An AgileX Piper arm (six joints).
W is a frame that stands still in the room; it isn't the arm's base.
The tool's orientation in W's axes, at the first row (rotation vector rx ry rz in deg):
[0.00, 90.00, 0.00]
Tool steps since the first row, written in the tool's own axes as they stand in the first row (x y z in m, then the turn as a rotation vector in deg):
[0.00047, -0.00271, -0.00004, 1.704, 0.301, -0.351]
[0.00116, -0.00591, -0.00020, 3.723, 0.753, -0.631]
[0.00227, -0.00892, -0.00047, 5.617, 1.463, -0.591]
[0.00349, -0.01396, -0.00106, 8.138, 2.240, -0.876]
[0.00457, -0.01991, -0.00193, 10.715, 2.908, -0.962]
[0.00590, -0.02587, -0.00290, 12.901, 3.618, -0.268]
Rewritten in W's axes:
[-0.00004, -0.00271, -0.00047, -0.351, 0.301, -1.704]
[-0.00020, -0.00591, -0.00116, -0.631, 0.753, -3.723]
[-0.00047, -0.00892, -0.00227, -0.591, 1.463, -5.617]
[-0.00106, -0.01396, -0.00349, -0.876, 2.240, -8.138]
[-0.00193, -0.01991, -0.00457, -0.962, 2.908, -10.715]
[-0.00290, -0.02587, -0.00590, -0.268, 3.618, -12.901]

